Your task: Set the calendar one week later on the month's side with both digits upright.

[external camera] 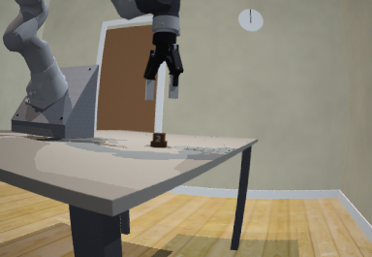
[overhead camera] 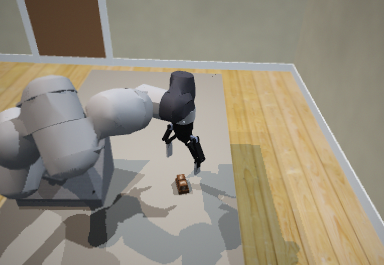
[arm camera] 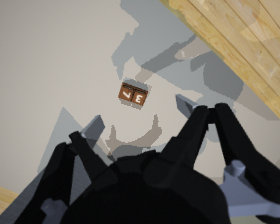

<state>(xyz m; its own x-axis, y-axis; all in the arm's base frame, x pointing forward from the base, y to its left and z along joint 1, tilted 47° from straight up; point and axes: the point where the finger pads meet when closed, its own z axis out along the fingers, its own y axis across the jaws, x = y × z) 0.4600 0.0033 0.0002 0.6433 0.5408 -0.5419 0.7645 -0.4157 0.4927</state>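
Right now the brown tray is 14 cm below my hand and 2 cm to the left of it.
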